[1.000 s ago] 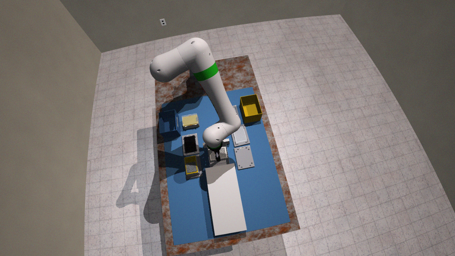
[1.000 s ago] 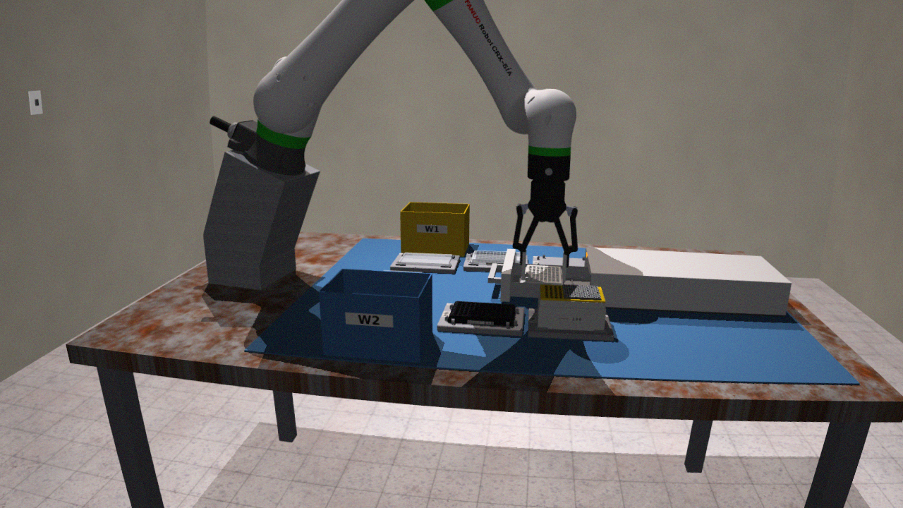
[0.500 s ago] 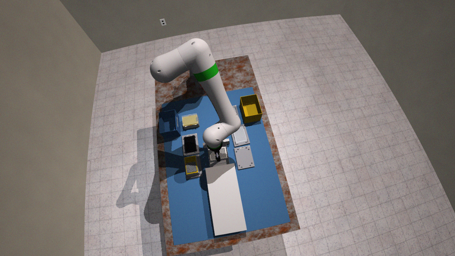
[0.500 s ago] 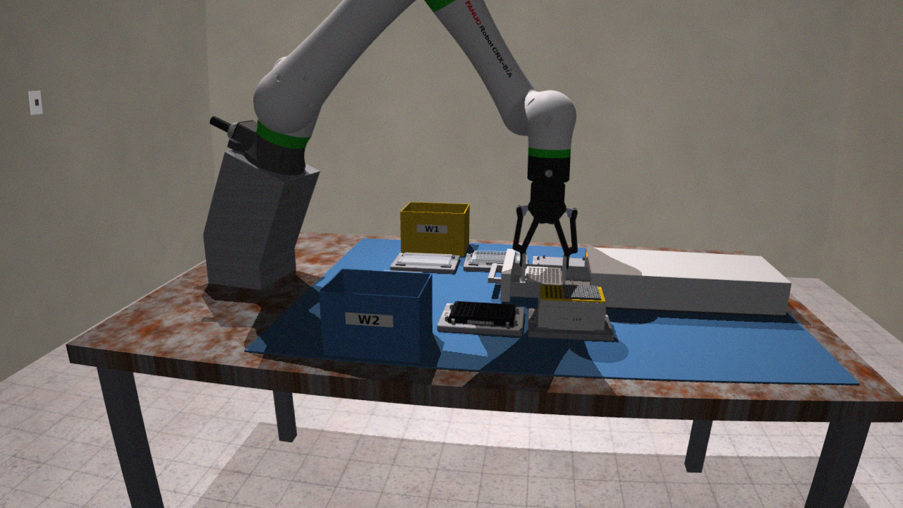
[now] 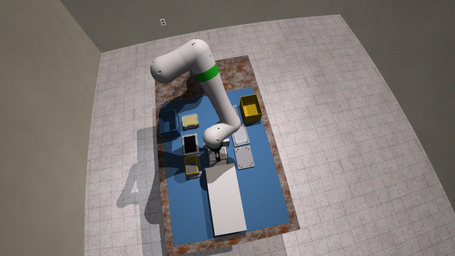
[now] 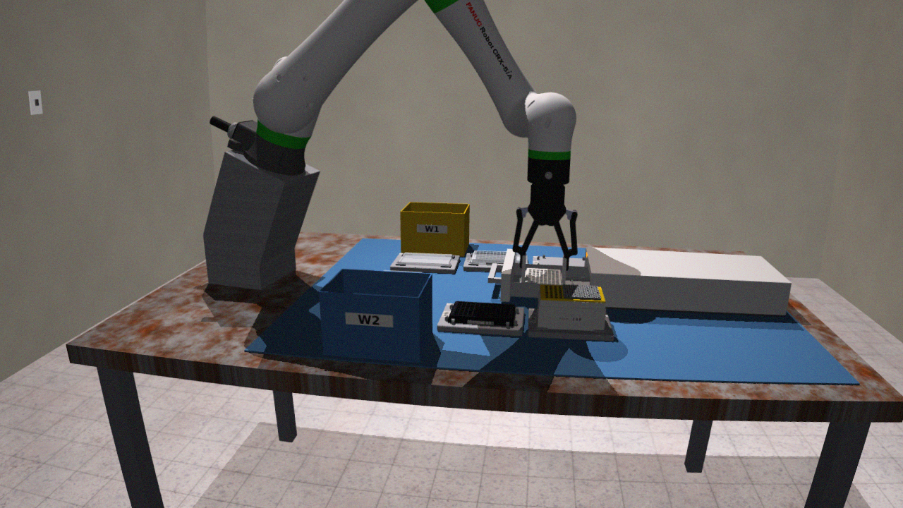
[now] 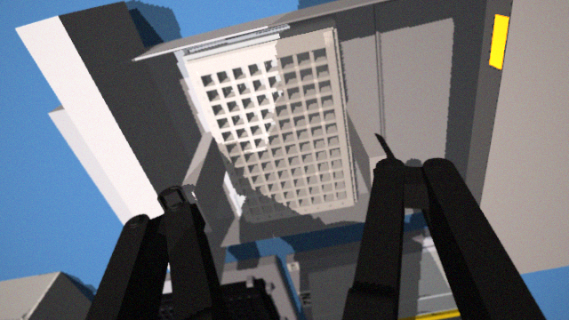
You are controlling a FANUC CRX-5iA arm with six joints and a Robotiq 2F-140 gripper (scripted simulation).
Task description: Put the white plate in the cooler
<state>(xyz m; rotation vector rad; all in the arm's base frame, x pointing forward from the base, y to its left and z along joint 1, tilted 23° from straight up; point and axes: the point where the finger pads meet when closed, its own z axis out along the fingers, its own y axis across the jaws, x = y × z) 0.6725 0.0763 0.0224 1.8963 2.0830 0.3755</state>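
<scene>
The grey drawer is 30 mm ahead of my hand and 20 mm below it. Also, from my hand: cooler CD: 170 mm ahead, 20 mm to the left, 10 mm below; grey nest N1: 190 mm to the left, 40 mm below, 40 mm ahead; white plate: 20 mm below.
</scene>
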